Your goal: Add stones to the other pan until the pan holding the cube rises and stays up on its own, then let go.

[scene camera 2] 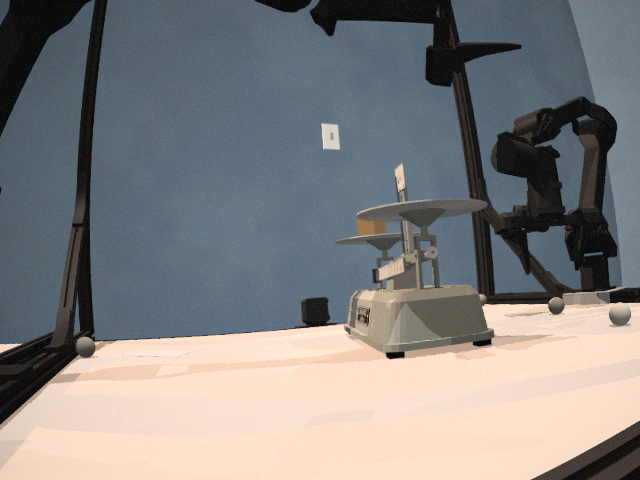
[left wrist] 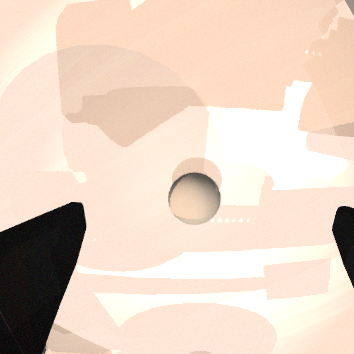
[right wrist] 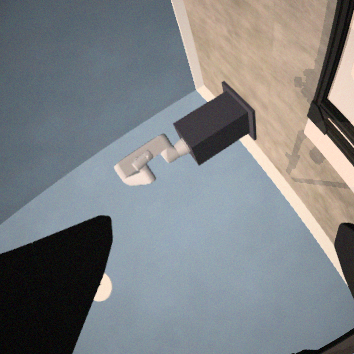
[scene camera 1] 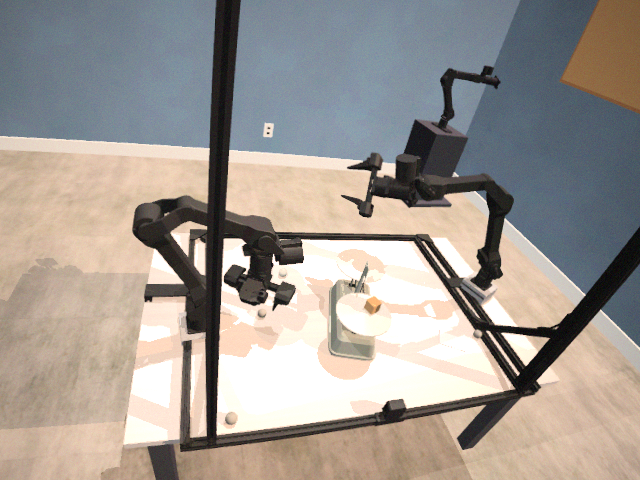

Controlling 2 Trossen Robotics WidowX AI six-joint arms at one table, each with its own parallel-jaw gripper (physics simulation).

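Places are measured from the left arm's base along level axes (x back, y up, z left), in metres.
Pixels of known places: left gripper, between the fingertips: [scene camera 2: 553,272] [left wrist: 215,218]; right gripper, between the fingertips: [scene camera 2: 524,6] [right wrist: 230,233] [scene camera 1: 344,181]; left arm's base, origin of its link: [scene camera 2: 595,290] [scene camera 1: 198,323]; right arm's base, origin of its link: [scene camera 1: 481,283].
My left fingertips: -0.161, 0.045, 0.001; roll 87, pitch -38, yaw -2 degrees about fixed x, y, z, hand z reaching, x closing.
Note:
Ahead of a thing's pixels: the offset from my left fingertips to its top centre, as dx, dy, dz. "pt": to the spot under its first point.
An orange cube @[-0.270, +0.107, -0.138] [scene camera 1: 372,305] [scene camera 2: 371,227] sits on one pan @[pt -0.209, +0.077, -0.170] [scene camera 1: 356,321] of the grey balance @[-0.279, +0.166, -0.060] [scene camera 1: 351,347] [scene camera 2: 423,315]. That pan is the lower one in scene camera 2; the other pan @[-0.315, +0.089, +0.027] [scene camera 2: 429,207] stands higher, and its top surface is hidden there. My left gripper [scene camera 1: 258,305] [scene camera 2: 551,268] [left wrist: 215,218] is open, pointing down above a grey stone @[-0.019, -0.039, +0.014] [scene camera 1: 261,313] [scene camera 2: 556,305] [left wrist: 194,198], which lies on the table between its fingertips as seen from the left wrist. My right gripper [scene camera 1: 345,181] [right wrist: 230,233] is open and empty, high above the table's far side.
A second stone @[-0.131, -0.039, +0.177] [scene camera 1: 282,272] [scene camera 2: 619,314] lies near the left gripper. Another stone @[+0.124, -0.039, -0.281] [scene camera 1: 231,417] [scene camera 2: 482,299] is at the front left in scene camera 1, and one @[-0.681, -0.039, -0.207] [scene camera 1: 477,334] [scene camera 2: 85,346] by the right rail. A black frame post [scene camera 1: 219,206] rises in front of the left arm.

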